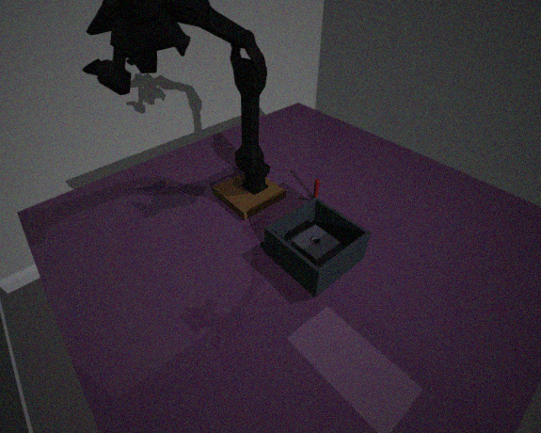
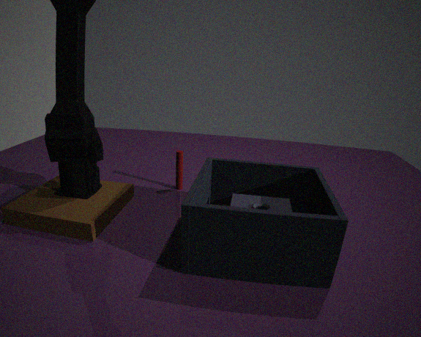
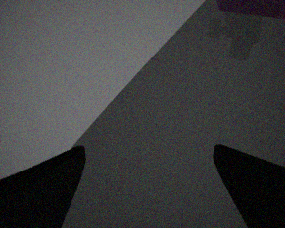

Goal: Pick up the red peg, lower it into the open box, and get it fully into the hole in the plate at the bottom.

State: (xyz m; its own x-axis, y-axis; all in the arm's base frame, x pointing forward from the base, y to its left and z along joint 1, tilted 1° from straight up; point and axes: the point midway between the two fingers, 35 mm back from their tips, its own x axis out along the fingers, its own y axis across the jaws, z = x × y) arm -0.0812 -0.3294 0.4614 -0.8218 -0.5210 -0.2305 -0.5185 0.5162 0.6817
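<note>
My gripper tip is now 28 cm short of the red peg, 45 cm to the right of it and 45 cm above it. From my gripper tip the other things lie so: light plate (43 cm ahead, 26 cm to the left, 44 cm below); then grey box (43 cm ahead, 26 cm to the left, 46 cm below).
</note>
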